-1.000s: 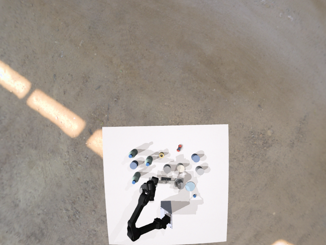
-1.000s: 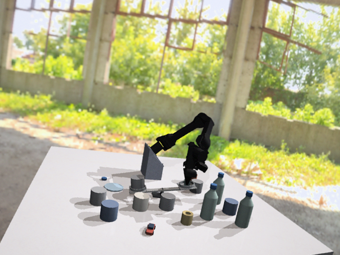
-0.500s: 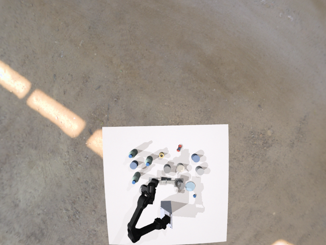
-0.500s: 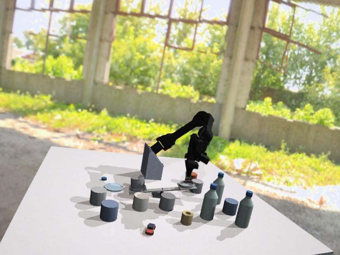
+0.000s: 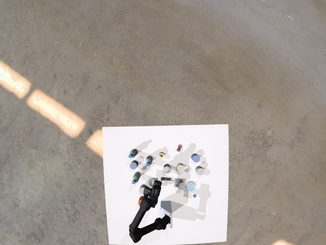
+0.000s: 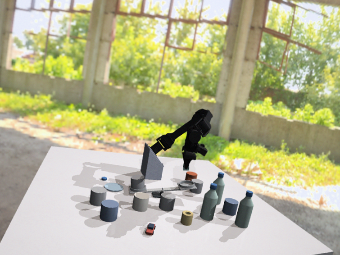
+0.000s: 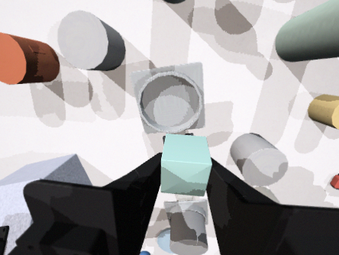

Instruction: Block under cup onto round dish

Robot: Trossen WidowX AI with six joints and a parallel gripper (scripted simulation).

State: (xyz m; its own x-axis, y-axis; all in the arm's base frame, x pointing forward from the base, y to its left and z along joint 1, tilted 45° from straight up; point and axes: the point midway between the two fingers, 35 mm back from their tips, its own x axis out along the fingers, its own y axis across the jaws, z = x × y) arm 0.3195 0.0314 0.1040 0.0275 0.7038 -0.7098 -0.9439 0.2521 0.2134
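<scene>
Right now the light blue round dish is 340 mm to the right of my gripper tip, 170 mm below it and 100 mm behind it. Round my gripper tip: orange cylinder: 210 mm behind, 160 mm to the left, 140 mm below; small red car: 300 mm ahead, 240 mm to the right, 160 mm below; cream cup: 260 mm to the right, 140 mm below, 110 mm ahead.
</scene>
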